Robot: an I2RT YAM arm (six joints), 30 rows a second.
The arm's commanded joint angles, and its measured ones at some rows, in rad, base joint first. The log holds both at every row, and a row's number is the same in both.
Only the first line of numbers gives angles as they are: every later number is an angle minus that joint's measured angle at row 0.
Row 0, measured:
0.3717, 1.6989, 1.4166, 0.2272, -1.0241, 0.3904
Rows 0 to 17, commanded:
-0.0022, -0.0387, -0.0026, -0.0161, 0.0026, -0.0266
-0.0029, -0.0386, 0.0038, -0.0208, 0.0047, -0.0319
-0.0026, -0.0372, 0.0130, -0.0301, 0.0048, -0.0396
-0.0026, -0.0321, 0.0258, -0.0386, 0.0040, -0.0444
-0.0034, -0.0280, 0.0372, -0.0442, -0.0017, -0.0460
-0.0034, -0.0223, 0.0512, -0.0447, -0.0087, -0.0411
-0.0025, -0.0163, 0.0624, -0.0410, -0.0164, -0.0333
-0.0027, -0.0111, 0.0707, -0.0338, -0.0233, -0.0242
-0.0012, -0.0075, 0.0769, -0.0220, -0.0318, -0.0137
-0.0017, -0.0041, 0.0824, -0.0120, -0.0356, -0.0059
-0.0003, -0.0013, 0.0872, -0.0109, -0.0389, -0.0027
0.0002, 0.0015, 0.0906, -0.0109, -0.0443, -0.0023
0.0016, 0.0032, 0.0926, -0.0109, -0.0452, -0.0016
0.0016, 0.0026, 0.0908, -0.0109, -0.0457, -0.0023
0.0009, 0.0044, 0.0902, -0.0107, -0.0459, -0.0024
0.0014, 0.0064, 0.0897, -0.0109, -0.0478, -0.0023
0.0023, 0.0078, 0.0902, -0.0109, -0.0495, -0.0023
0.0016, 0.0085, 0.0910, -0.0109, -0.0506, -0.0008
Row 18, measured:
-0.0026, -0.0008, 0.0630, -0.0283, -0.0248, -0.0152
